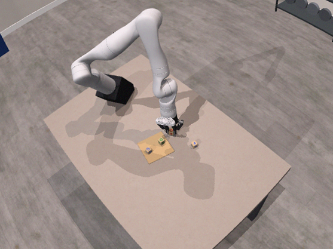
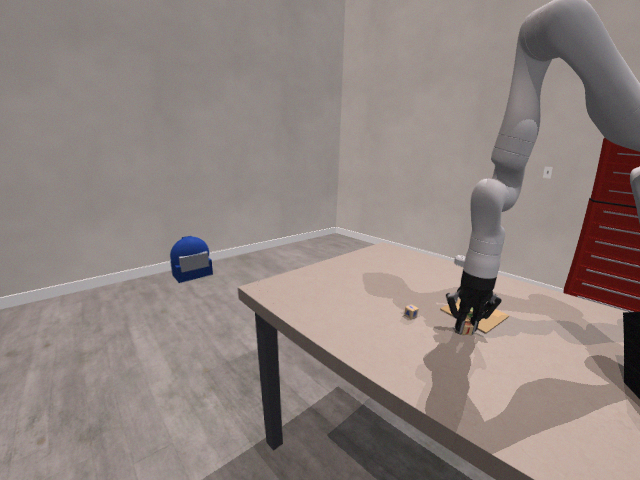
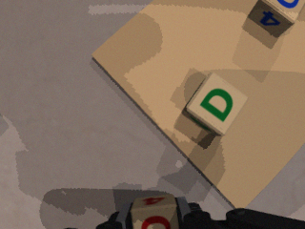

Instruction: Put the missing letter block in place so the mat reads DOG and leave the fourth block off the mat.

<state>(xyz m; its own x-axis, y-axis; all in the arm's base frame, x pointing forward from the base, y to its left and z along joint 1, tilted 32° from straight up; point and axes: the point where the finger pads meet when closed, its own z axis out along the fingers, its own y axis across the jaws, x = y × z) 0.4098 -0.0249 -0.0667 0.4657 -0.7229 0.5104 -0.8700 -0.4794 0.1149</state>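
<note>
My gripper is now 2 cm past the tan mat, 11 cm to the left of it and 2 cm above it. Round my hand: block: 14 cm ahead, 1 cm below.
</note>
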